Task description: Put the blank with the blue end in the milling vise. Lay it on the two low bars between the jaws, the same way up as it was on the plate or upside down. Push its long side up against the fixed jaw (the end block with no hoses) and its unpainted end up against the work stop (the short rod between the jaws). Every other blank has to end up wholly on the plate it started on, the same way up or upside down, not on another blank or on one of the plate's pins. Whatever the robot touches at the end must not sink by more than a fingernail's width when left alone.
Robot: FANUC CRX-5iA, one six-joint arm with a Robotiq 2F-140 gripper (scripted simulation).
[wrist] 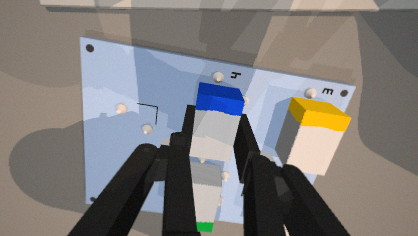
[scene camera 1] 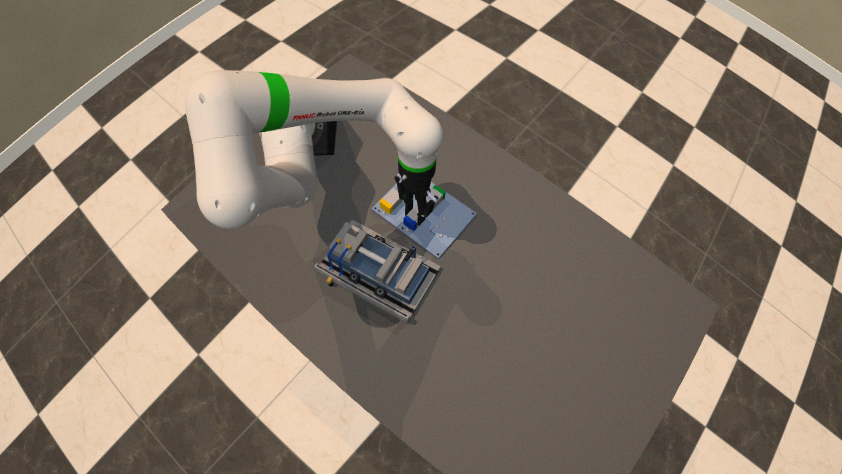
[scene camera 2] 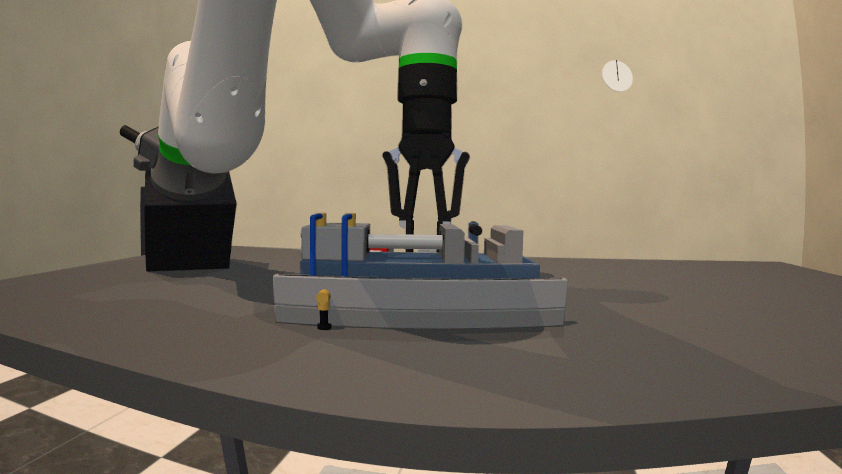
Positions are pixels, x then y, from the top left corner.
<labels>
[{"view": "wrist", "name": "my gripper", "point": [214,122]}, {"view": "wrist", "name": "green-ended blank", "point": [206,179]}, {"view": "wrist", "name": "yellow-ended blank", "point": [312,130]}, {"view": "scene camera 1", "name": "my gripper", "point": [415,217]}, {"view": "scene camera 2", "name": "my gripper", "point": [424,264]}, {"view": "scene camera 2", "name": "fixed jaw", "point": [512,238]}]
</labels>
